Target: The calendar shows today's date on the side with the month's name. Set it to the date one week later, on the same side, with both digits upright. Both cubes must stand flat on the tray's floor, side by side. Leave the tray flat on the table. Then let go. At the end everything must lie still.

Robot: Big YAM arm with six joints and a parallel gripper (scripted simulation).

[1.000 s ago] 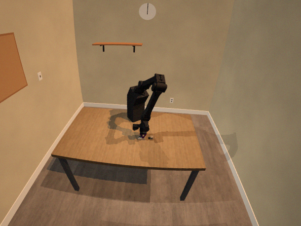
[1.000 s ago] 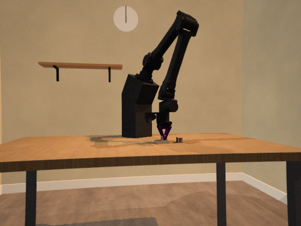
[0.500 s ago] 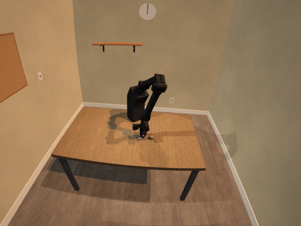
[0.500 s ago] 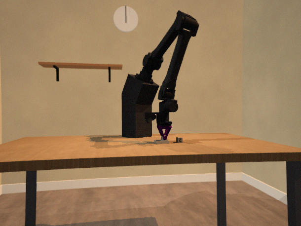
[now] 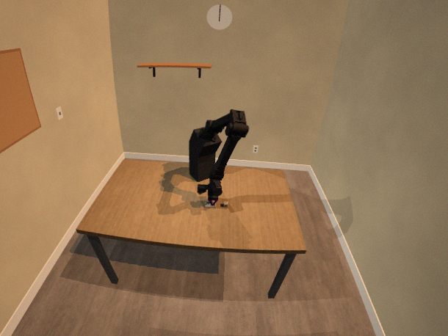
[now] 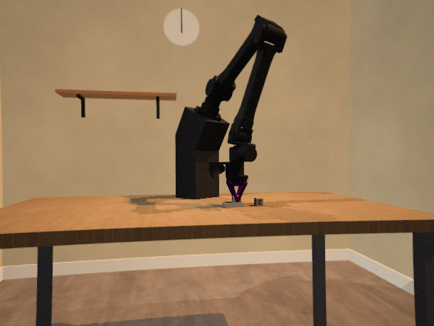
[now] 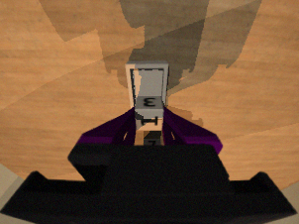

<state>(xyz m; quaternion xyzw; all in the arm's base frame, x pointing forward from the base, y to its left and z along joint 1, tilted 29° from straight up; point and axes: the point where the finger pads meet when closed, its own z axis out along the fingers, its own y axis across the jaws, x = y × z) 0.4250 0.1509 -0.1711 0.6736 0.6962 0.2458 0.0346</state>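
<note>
Now: the tray 2 cm to the right of my hand and 2 cm below it.
</note>
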